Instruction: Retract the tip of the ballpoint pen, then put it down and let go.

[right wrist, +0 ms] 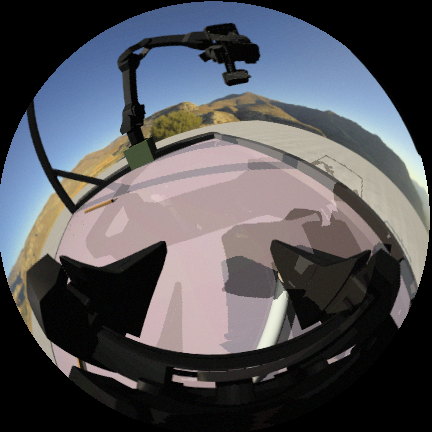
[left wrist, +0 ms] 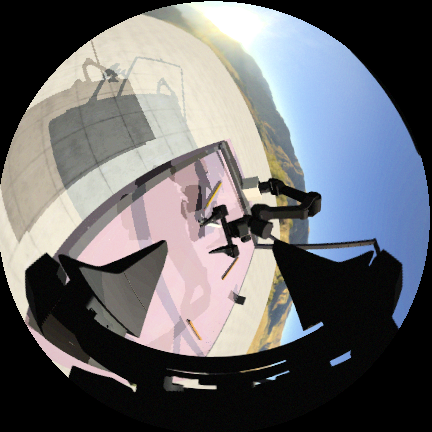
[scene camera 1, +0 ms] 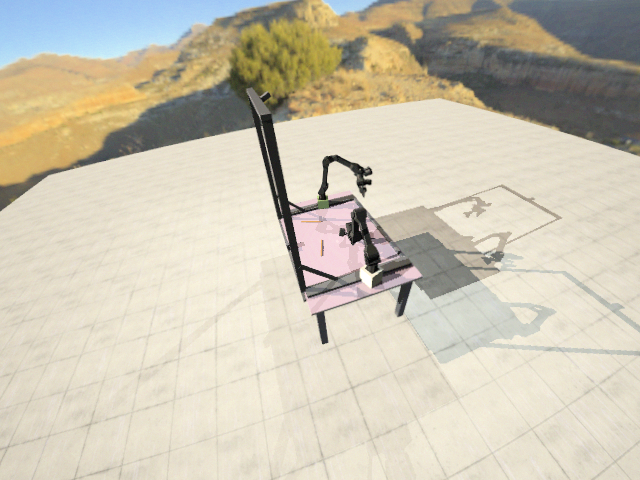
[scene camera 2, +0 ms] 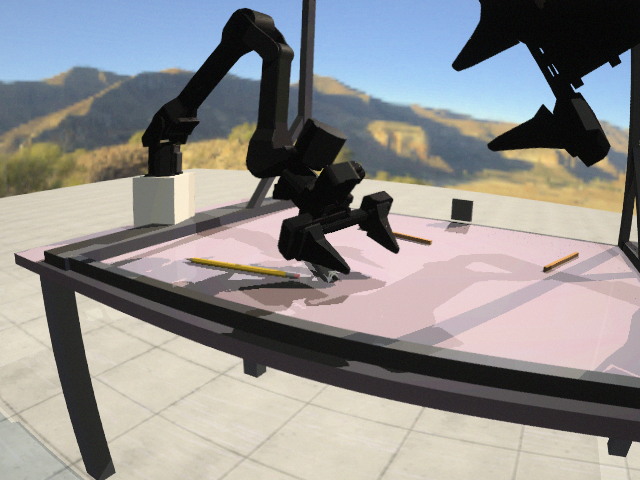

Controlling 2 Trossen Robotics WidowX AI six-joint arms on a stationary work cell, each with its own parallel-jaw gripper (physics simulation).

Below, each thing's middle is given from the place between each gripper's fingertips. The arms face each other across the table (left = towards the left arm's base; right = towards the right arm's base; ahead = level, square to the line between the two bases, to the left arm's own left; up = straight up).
Labels:
The white base block (scene camera 2: pixel 159 200) lies 480 mm to the right of my right hand, 70 mm behind it and 30 mm above it.
My left hand is 24 cm past the white base block, 63 cm to the left of it and 17 cm above it.

